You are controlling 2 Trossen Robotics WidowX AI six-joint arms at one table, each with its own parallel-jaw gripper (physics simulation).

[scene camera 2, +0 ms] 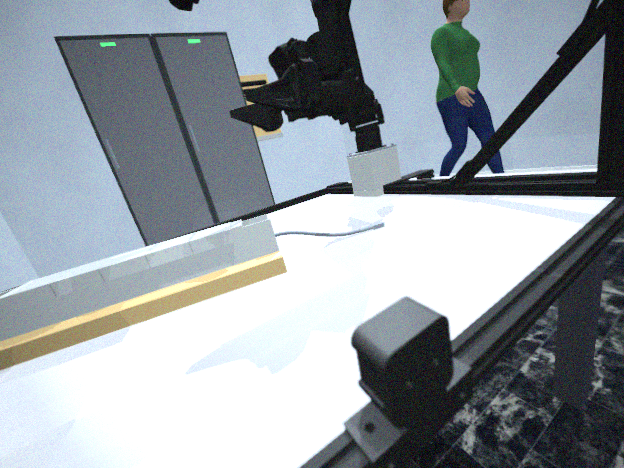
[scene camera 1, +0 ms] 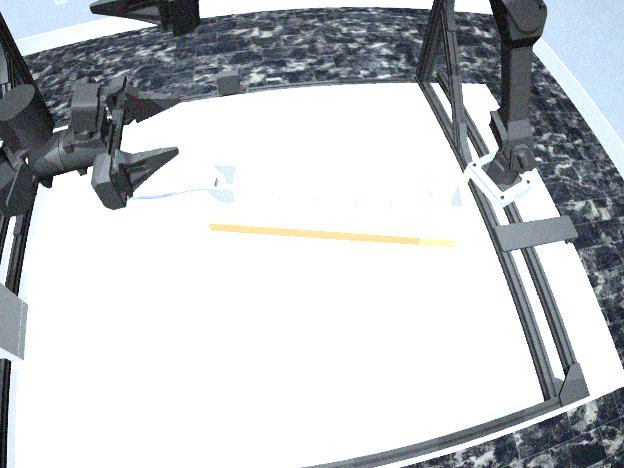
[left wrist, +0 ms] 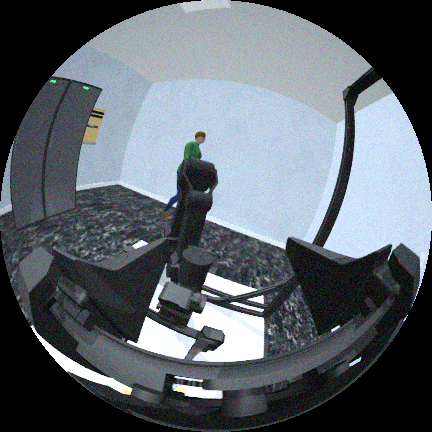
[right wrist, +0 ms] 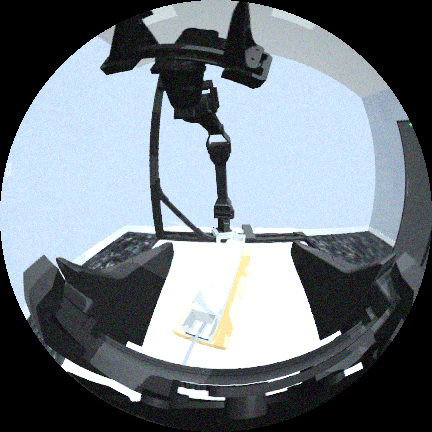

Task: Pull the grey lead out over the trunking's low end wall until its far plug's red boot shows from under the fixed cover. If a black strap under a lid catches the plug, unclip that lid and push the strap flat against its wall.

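Frame: origin at the left arm's base, x left, y back, z up, level; metres.
Seen in the pictures: left gripper, fingertip midpoint: (left wrist: 229, 244); right gripper, fingertip midpoint: (scene camera 2: 237, 106) (scene camera 1: 179, 123) (right wrist: 234, 248); left arm's base at its link origin: (scene camera 1: 501, 174) (right wrist: 223, 229); right arm's base at its link origin: (scene camera 2: 370, 149) (left wrist: 167, 257).
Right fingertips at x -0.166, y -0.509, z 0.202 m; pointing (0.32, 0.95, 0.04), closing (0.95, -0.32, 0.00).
Pixels of each thing's top centre, then the offset from my right fingertips to it. "*": a spot on its surface instead. Level surfaces: height alone.
- pale trunking at its top centre: (scene camera 1: 339, 182) (scene camera 2: 127, 255) (right wrist: 225, 263) dz -0.167, dx +0.069, dy +0.202 m
- grey lead at a spot on its surface: (scene camera 2: 327, 233) (scene camera 1: 168, 193) * dz -0.225, dx -0.089, dy -0.036 m
- grey plate at its surface level: dz -0.219 m
The pale trunking (scene camera 1: 332, 196) (scene camera 2: 201, 264) (right wrist: 227, 282) lies on a wooden base (scene camera 1: 322, 234) (scene camera 2: 151, 303) (right wrist: 226, 340). The grey lead (scene camera 1: 171, 193) (scene camera 2: 327, 233) (right wrist: 192, 347) comes out over its low end wall, at the left in scene camera 1, and lies on the table. My right gripper (scene camera 1: 178, 124) (scene camera 2: 237, 103) (right wrist: 234, 248) is open and empty, raised above the table on the lead's side. My left gripper (left wrist: 229, 244) (right wrist: 190, 12) is open and empty, high up; part of it shows at the top of scene camera 1. No red boot or black strap can be made out. Glare hides the lids and cover.
Dark frame rails (scene camera 1: 519, 302) (scene camera 2: 504, 302) border the table. A grey plate (scene camera 1: 536, 233) lies across the rails at the right. A dark box-shaped camera (scene camera 2: 403, 347) is fixed to the near rail. Dark cabinets (scene camera 2: 131, 125) (left wrist: 55, 155) and a person (scene camera 2: 458, 65) (left wrist: 191, 150) stand beyond.
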